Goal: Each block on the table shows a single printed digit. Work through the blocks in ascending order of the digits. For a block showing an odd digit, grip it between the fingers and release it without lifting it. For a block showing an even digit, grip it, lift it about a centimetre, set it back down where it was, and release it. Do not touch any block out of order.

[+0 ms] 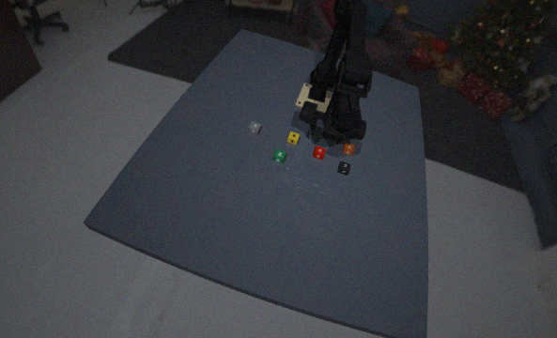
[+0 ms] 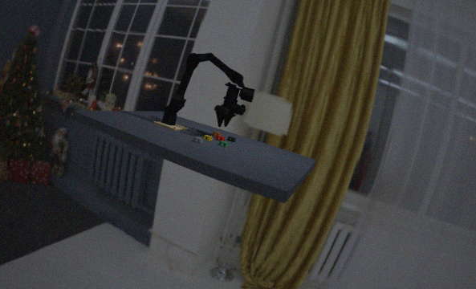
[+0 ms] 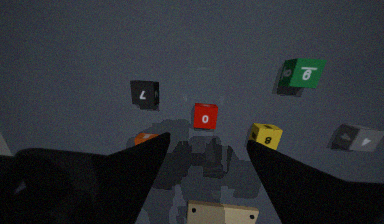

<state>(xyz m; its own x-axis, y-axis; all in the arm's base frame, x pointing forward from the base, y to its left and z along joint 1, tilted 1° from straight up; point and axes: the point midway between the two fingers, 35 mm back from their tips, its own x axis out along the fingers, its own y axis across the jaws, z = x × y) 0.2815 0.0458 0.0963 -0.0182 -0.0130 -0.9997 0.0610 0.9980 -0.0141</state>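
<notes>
My gripper tip is now 60 mm above the red block. Round my gripper tip: dark block: 40 mm ahead, 90 mm to the left, 60 mm below; yellow block: 30 mm behind, 90 mm to the right, 60 mm below; orange block: 50 mm behind, 100 mm to the left, 60 mm below.
</notes>
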